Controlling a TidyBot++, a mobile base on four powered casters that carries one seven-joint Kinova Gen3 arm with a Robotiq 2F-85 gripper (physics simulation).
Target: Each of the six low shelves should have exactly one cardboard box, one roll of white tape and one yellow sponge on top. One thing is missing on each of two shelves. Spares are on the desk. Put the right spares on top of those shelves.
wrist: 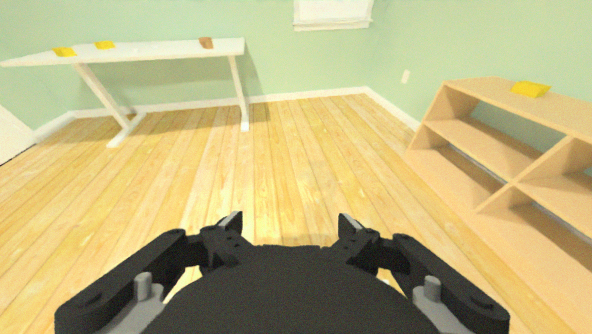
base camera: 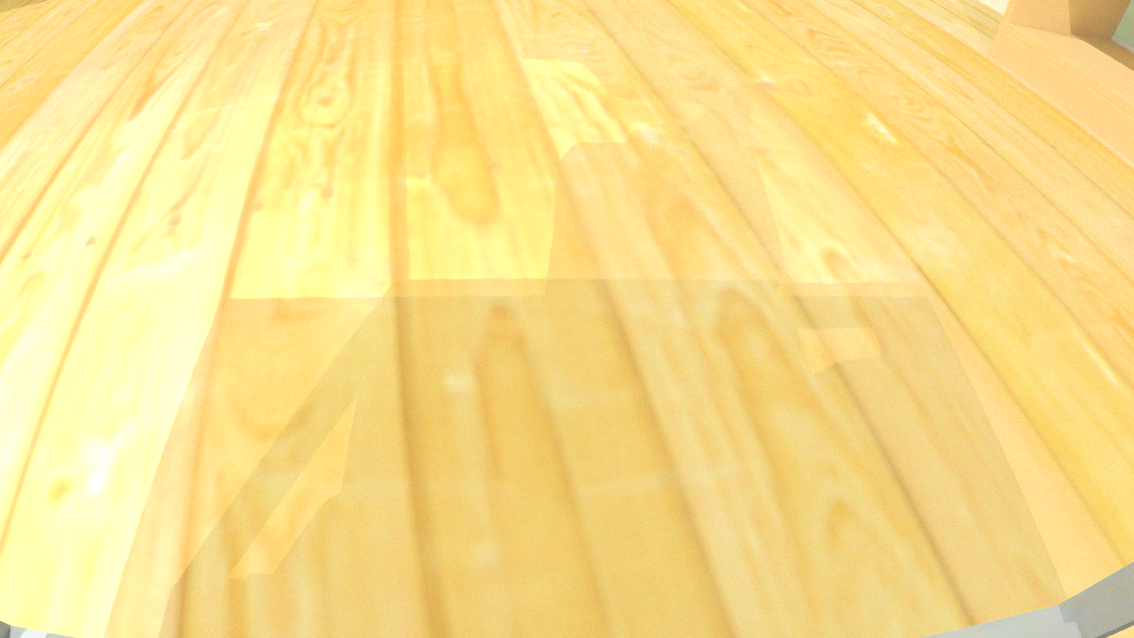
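My gripper point(wrist: 290, 222) is open and empty, above the floor in the wrist view. The white desk point(wrist: 170, 52) stands at the back left, well beyond the fingers. Two yellow sponges point(wrist: 64, 52) point(wrist: 104, 45) lie on its left part and a brown cardboard box point(wrist: 206, 43) near its right end. Any white tape on the white top is too faint to tell. A low wooden shelf point(wrist: 475, 86) stands at the right, with a yellow sponge point(wrist: 531, 89) on top. Part of its top is cut off by the view's right edge. The gripper does not show in the base camera view.
The low shelf's base point(base camera: 1058, 87) shows at the top right of the base camera view. The desk's legs point(wrist: 239, 92) point(wrist: 102, 95) reach the floor point(wrist: 300, 150). A green wall point(wrist: 280, 60) with a window point(wrist: 332, 14) stands behind. A white panel point(wrist: 12, 131) shows at the left edge.
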